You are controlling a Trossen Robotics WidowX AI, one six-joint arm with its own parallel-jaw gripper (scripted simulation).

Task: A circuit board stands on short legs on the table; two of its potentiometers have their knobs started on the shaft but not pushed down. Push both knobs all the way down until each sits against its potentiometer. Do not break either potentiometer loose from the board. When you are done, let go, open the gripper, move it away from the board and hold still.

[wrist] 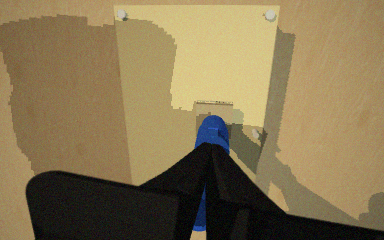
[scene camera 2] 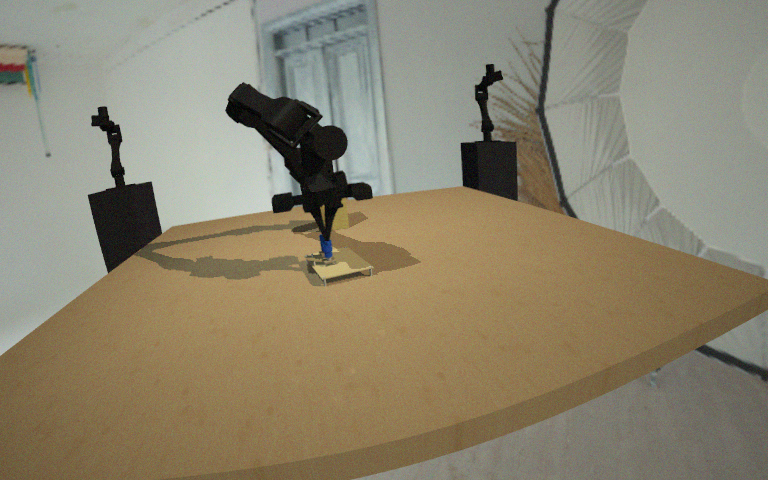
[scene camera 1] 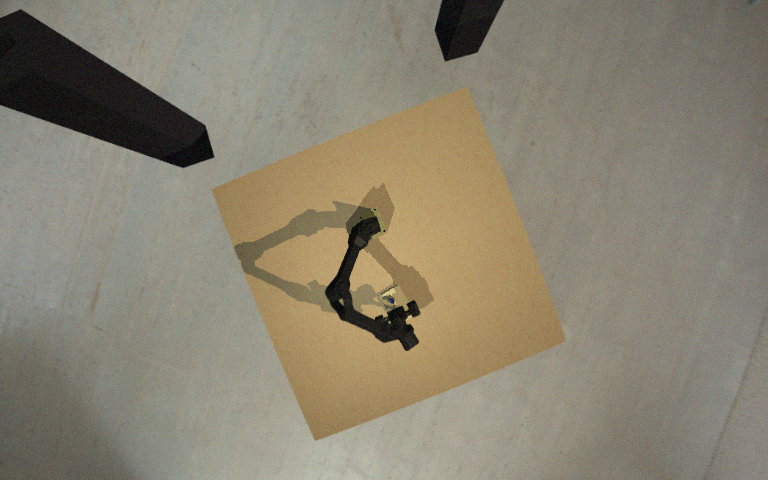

Path:
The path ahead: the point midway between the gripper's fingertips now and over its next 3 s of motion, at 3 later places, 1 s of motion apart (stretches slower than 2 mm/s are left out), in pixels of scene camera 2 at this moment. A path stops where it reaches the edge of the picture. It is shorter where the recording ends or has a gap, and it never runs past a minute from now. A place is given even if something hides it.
My gripper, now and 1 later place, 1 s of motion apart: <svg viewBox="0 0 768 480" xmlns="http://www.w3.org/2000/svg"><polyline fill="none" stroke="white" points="326,240 329,212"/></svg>

